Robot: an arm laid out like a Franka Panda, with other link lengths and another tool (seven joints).
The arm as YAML. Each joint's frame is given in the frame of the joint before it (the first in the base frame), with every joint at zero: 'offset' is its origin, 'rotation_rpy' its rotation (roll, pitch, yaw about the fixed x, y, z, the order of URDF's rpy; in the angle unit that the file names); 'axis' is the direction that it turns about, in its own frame. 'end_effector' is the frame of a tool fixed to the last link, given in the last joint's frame.
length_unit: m
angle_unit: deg
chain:
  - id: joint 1
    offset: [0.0, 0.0, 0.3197]
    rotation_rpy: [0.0, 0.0, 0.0]
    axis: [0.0, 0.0, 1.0]
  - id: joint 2
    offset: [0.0, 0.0, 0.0]
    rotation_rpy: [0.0, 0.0, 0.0]
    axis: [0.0, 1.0, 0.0]
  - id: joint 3
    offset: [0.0, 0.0, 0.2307]
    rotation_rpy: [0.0, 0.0, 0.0]
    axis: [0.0, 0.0, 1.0]
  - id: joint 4
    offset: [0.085, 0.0, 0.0]
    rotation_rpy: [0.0, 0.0, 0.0]
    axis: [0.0, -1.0, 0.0]
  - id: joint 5
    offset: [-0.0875, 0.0, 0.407]
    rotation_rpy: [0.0, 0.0, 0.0]
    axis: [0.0, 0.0, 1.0]
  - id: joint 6
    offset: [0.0, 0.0, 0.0]
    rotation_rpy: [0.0, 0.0, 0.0]
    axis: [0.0, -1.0, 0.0]
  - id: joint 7
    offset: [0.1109, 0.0, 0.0]
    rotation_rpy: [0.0, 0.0, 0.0]
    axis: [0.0, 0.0, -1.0]
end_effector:
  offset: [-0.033, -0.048, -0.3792]
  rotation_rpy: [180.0, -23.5, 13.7]
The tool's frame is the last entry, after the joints.
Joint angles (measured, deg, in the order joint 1, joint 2, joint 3, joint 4, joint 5, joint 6, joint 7), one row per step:
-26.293, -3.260, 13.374, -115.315, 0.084, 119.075, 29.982
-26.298, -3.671, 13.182, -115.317, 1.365, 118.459, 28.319
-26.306, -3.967, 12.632, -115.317, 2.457, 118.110, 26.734
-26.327, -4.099, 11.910, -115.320, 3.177, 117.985, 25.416
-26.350, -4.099, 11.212, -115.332, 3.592, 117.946, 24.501
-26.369, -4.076, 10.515, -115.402, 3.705, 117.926, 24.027
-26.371, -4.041, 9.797, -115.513, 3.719, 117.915, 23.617
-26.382, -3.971, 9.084, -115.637, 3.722, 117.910, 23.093
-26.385, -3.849, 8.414, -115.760, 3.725, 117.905, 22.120
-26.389, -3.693, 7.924, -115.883, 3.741, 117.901, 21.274
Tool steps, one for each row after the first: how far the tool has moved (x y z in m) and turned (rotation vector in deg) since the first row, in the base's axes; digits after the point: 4 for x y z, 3 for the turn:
-0.0013, 0.0034, 0.0026, 0.935, 0.002, 0.975
-0.0024, 0.0023, 0.0046, 1.721, -0.164, 1.597
-0.0036, -0.0024, 0.0056, 2.231, -0.349, 1.908
-0.0051, -0.0079, 0.0054, 2.549, -0.434, 1.948
-0.0076, -0.0144, 0.0046, 2.672, -0.391, 1.661
-0.0106, -0.0212, 0.0033, 2.730, -0.282, 1.341
-0.0138, -0.0281, 0.0016, 2.785, -0.131, 1.133
-0.0171, -0.0349, -0.0007, 2.812, 0.074, 1.421
-0.0199, -0.0397, -0.0033, 2.872, 0.311, 1.756

